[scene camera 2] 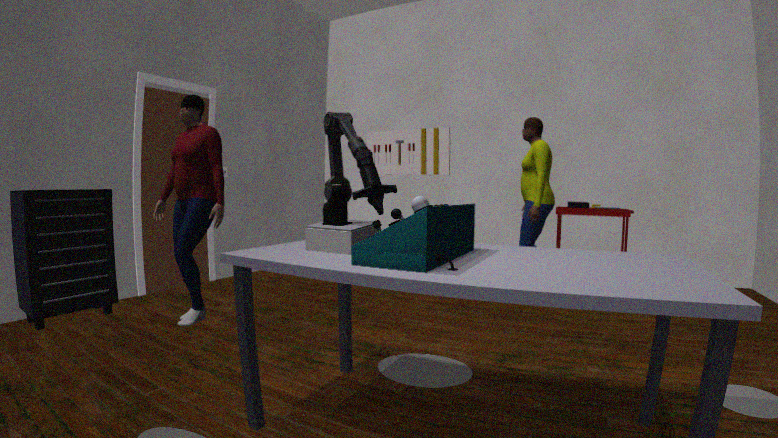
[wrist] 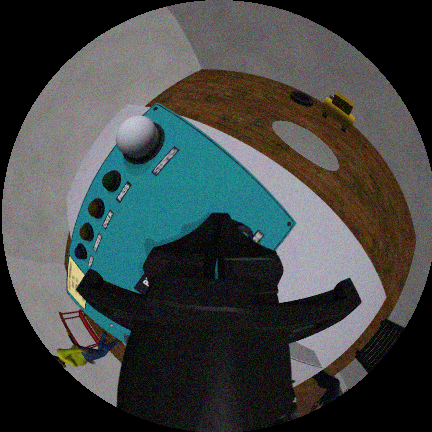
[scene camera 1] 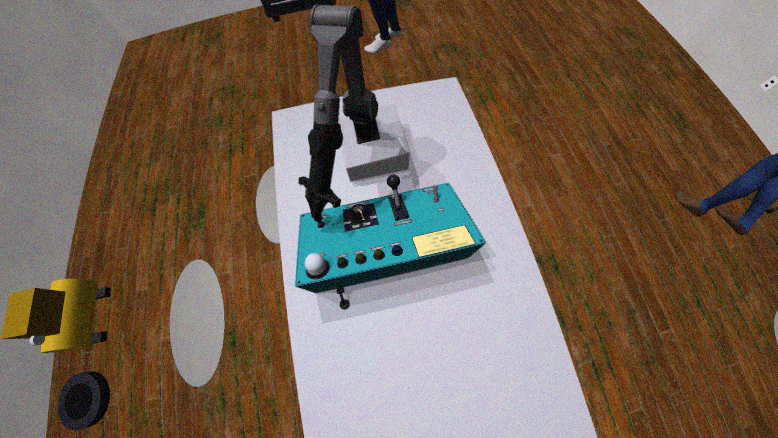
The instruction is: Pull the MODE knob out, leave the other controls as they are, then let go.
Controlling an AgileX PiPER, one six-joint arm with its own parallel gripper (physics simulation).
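Observation:
The MODE knob (scene camera 1: 321, 224) (scene camera 2: 376, 223) (wrist: 243, 230) is a small dark round knob near a corner of the sloped teal panel (scene camera 1: 326, 239) (scene camera 2: 397, 244) (wrist: 200, 175). In the wrist view it shows partly, behind the right finger and beside its small white label. My gripper (scene camera 1: 317, 218) (scene camera 2: 379, 211) (wrist: 219, 223) is shut, fingertips together, with nothing seen between them. In scene camera 2 the tips are just above the knob, with a small gap. The fingers hide part of the knob, so how far out it stands cannot be told.
The panel also bears a dark plate with a selector (scene camera 1: 359, 213), a ball-topped lever (scene camera 1: 393, 181), a toggle switch (scene camera 1: 435, 194), a white dome (scene camera 1: 316, 264) (scene camera 2: 419, 203) (wrist: 138, 137) and several small round lamps. A small lever (scene camera 1: 344, 303) sticks out from its side over the white table (scene camera 1: 413, 348).

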